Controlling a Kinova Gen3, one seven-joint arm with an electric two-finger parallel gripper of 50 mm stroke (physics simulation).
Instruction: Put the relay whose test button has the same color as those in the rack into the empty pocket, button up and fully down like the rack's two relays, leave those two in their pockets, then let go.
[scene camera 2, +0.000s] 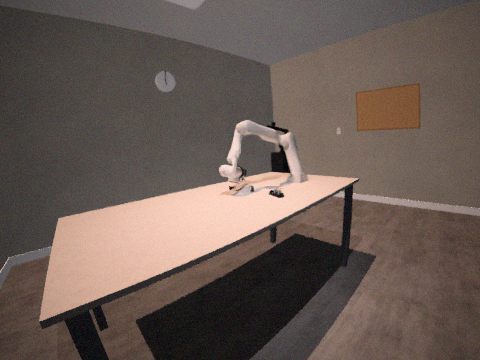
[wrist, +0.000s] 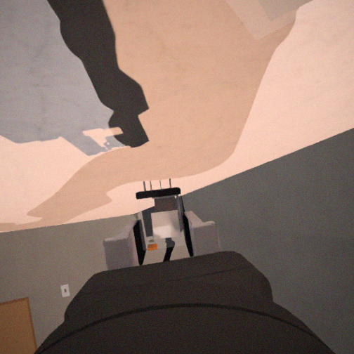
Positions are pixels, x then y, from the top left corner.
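Labels:
My gripper (wrist: 163, 231) is 19 cm from the lens; a relay (wrist: 160, 213) is 17 cm from the lens.

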